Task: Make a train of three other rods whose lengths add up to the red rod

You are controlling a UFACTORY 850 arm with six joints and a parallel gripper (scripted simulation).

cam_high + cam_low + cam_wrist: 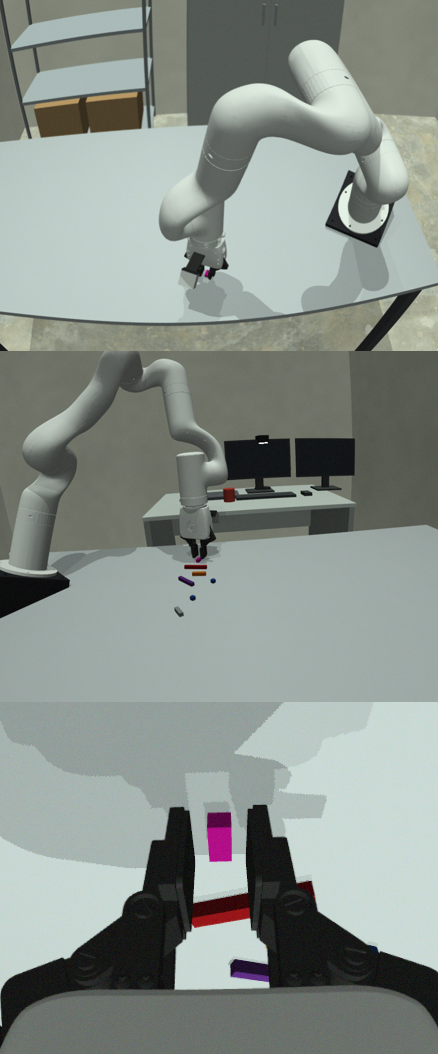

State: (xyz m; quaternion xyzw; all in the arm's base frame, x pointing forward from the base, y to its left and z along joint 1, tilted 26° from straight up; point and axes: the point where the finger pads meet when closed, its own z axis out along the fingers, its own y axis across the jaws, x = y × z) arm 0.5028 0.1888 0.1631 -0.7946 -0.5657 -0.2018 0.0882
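Now: the magenta rod 10 mm to the right of my hand and 30 mm below it. The rest, counted from my hand: red rod: 60 mm to the right, 30 mm below; then orange rod: 20 mm ahead, 110 mm to the right, 30 mm below; then purple rod: 10 mm behind, 150 mm to the right, 30 mm below.
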